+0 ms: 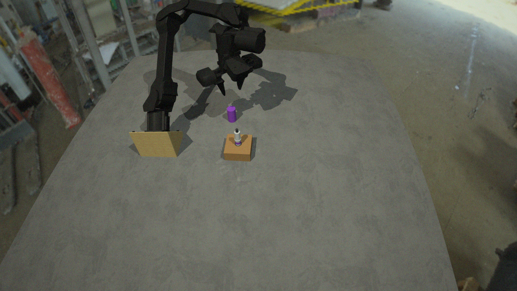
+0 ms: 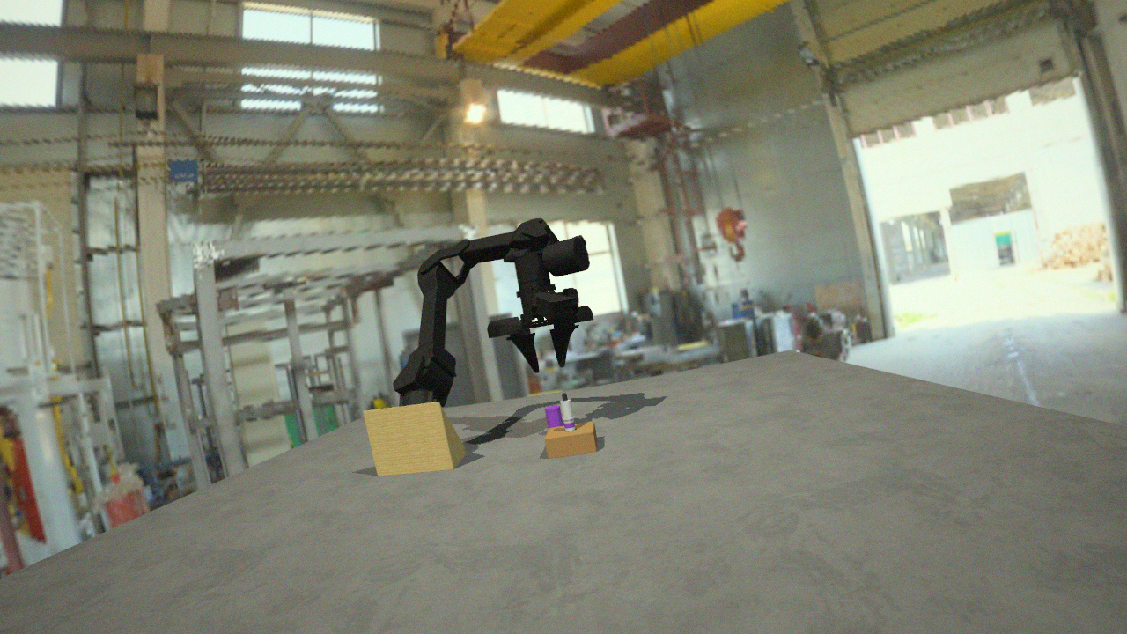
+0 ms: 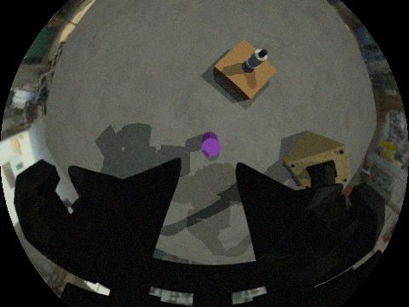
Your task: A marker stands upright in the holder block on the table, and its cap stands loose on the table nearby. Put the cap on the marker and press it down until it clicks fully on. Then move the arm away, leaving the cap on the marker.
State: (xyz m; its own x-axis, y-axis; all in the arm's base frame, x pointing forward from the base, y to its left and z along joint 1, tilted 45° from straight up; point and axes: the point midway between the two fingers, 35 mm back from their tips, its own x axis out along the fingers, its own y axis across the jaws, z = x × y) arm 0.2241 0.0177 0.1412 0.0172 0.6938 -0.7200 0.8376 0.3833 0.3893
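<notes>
Right now the cap is 9 cm below my gripper tip and 1 cm behind it. Round my gripper tip: holder block: 13 cm to the right, 10 cm below, 2 cm ahead.
</notes>
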